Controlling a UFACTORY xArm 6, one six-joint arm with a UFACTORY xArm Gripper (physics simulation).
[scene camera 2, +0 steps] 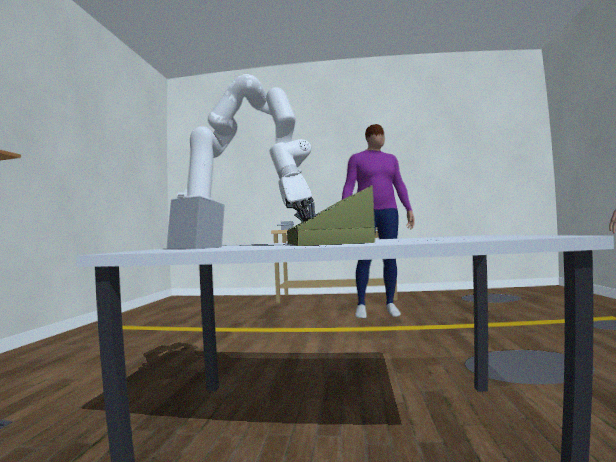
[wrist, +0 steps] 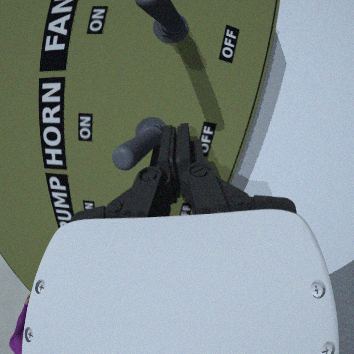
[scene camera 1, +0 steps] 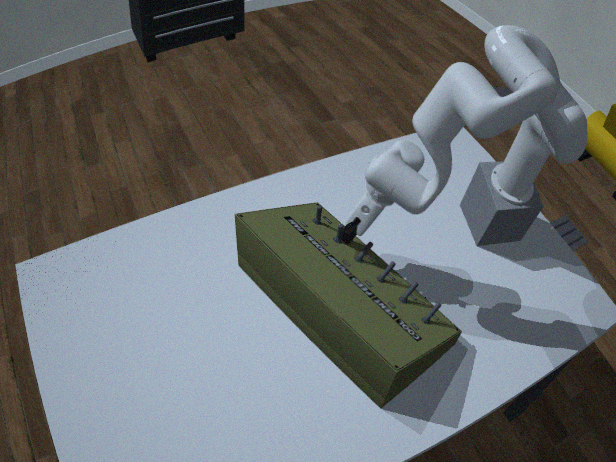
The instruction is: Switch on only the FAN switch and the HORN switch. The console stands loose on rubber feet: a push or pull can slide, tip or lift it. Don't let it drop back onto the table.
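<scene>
The green sloped console sits flat on the table. The FAN lever leans to its ON side. The HORN lever also leans toward ON in the wrist view; in scene camera 1 it is partly hidden by the fingers. My gripper is shut and empty, low over the panel on the OFF side of the HORN lever, against it or very close. The fingers partly cover the HORN OFF label.
The PUMP lever stands close beside the gripper, leaning to OFF. The FEED, VENT and COOL levers lean the same way. The white table carries the grey robot base block. A person stands behind.
</scene>
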